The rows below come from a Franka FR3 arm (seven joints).
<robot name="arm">
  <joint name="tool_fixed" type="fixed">
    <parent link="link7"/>
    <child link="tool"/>
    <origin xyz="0 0 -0.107" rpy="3.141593 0 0"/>
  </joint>
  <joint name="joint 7" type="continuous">
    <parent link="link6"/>
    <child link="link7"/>
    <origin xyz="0.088 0 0" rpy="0 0 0"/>
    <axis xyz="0 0 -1"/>
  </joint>
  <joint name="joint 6" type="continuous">
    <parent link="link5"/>
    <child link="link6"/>
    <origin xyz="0 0 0" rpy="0 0 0"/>
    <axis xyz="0 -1 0"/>
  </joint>
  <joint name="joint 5" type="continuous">
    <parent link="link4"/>
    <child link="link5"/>
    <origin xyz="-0.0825 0 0.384" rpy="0 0 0"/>
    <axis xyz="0 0 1"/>
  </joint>
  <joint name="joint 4" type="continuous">
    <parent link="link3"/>
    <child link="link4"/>
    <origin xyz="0.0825 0 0" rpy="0 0 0"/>
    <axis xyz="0 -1 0"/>
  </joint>
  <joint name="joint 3" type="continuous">
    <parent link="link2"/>
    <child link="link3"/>
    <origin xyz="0 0 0.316" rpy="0 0 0"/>
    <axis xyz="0 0 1"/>
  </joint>
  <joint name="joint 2" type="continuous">
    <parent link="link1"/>
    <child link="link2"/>
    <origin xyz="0 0 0" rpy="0 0 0"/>
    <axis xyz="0 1 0"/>
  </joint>
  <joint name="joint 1" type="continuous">
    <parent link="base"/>
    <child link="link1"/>
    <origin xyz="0 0 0.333" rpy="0 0 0"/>
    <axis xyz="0 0 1"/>
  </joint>
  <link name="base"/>
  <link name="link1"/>
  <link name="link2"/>
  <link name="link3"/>
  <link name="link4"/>
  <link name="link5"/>
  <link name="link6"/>
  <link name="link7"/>
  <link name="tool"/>
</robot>
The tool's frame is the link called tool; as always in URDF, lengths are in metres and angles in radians. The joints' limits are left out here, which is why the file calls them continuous.
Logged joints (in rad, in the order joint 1, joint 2, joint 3, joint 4, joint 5, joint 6, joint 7), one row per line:
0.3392 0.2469 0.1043 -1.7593 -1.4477 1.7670 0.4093
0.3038 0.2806 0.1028 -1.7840 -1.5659 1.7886 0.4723
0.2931 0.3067 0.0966 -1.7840 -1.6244 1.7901 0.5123
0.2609 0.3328 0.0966 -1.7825 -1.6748 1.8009 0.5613
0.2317 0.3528 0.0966 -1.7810 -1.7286 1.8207 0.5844
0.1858 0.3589 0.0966 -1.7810 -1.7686 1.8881 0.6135
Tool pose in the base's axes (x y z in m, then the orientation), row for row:
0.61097 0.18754 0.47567 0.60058 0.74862 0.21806 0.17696
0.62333 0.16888 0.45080 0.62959 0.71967 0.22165 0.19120
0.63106 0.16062 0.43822 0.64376 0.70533 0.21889 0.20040
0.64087 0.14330 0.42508 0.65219 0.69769 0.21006 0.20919
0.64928 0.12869 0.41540 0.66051 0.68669 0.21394 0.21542
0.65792 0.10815 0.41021 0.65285 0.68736 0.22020 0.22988
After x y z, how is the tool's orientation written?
As a quaternion, w x y z.
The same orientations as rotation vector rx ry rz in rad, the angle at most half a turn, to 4 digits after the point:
1.7351 0.5054 0.4101
1.6484 0.5077 0.4379
1.6064 0.4985 0.4564
1.5836 0.4768 0.4748
1.5535 0.4840 0.4874
1.5598 0.4997 0.5216

